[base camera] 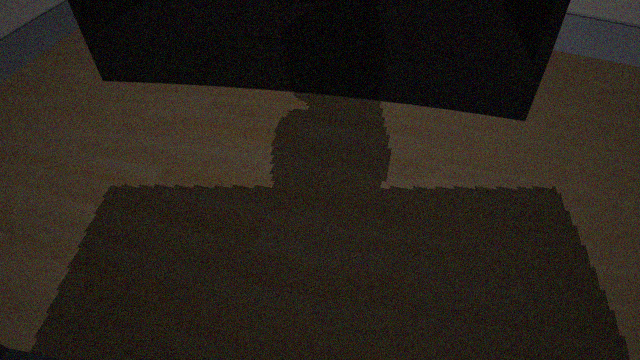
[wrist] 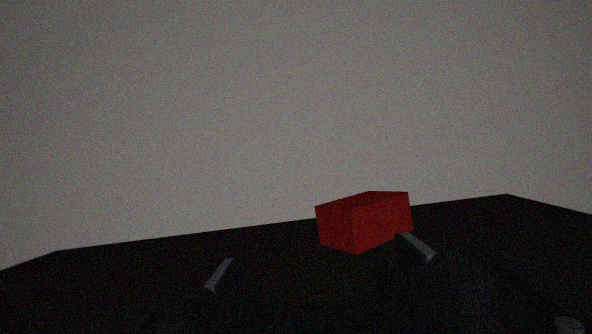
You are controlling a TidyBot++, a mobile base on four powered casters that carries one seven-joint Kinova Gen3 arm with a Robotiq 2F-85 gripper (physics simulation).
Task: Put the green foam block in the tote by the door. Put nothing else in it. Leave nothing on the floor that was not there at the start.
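Places are measured from the arm's base along level axes (x ahead, y left, z up), in metres.
Pixels of known places: gripper, fingertip midpoint: (wrist: 318, 262).
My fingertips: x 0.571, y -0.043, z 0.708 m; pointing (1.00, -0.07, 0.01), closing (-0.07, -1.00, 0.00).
Behind a point stands the place of what it marks.
The green foam block and the tote do not show in either view. My gripper (wrist: 318, 262) @(x 0.571, y -0.043, z 0.708 m) is open in the wrist view, its two fingertips wide apart with no object held between them. A red block (wrist: 364, 222) @(x 0.696, y -0.103, z 0.691 m) rests on a black flat-topped surface (wrist: 150, 270) @(x 0.751, y 0.142, z 0.663 m) beyond the fingertips, toward the right finger. The right fingertip overlaps the block's lower right edge in the picture; whether they touch I cannot tell.
In the base camera view a large black box-like body (base camera: 320, 45) @(x 0.614, y 0.021, z -0.307 m) stands across the front, above the wooden floor (base camera: 175, 135) @(x 0.515, y 0.244, z -0.397 m). Pale walls with a blue-grey base strip (base camera: 600, 40) @(x 0.800, y -0.578, z -0.354 m) are behind it at both sides. Dark shadows lie across the floor.
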